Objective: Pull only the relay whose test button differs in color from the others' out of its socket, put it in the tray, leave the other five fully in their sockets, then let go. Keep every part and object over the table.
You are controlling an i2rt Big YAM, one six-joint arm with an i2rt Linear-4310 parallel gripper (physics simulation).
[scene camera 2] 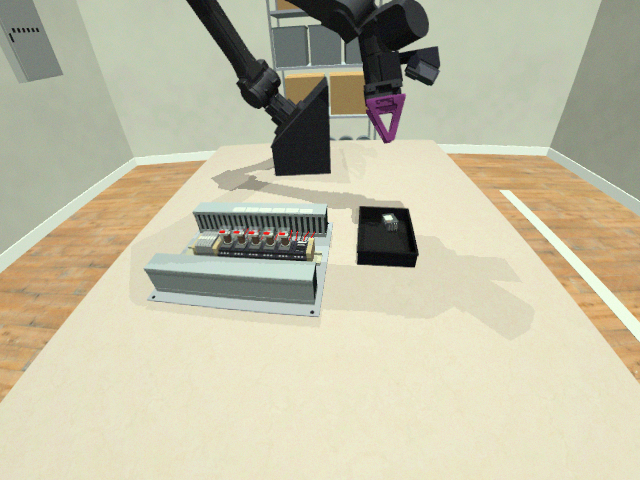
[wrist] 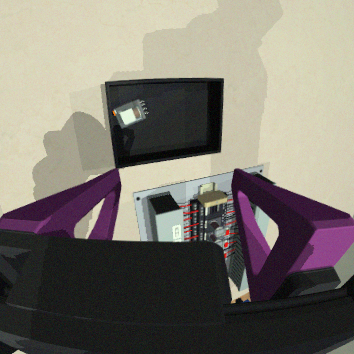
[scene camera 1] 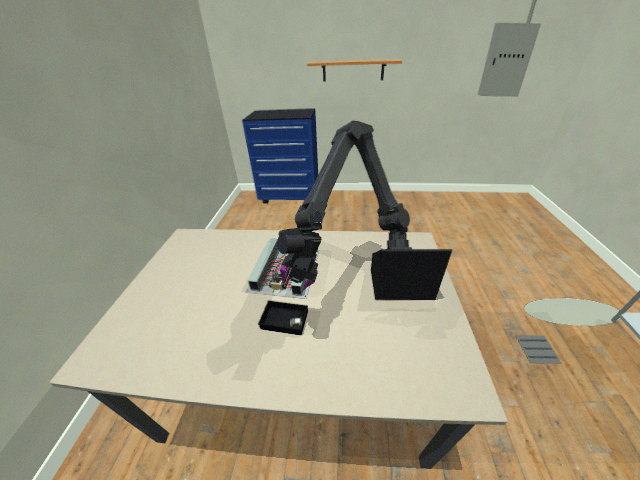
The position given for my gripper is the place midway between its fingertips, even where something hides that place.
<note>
In view: my gripper [scene camera 2: 388, 142], a grey panel plate [wrist: 182, 192] and a black tray [wrist: 178, 111].
My gripper is seen too in the wrist view [wrist: 175, 176].
</note>
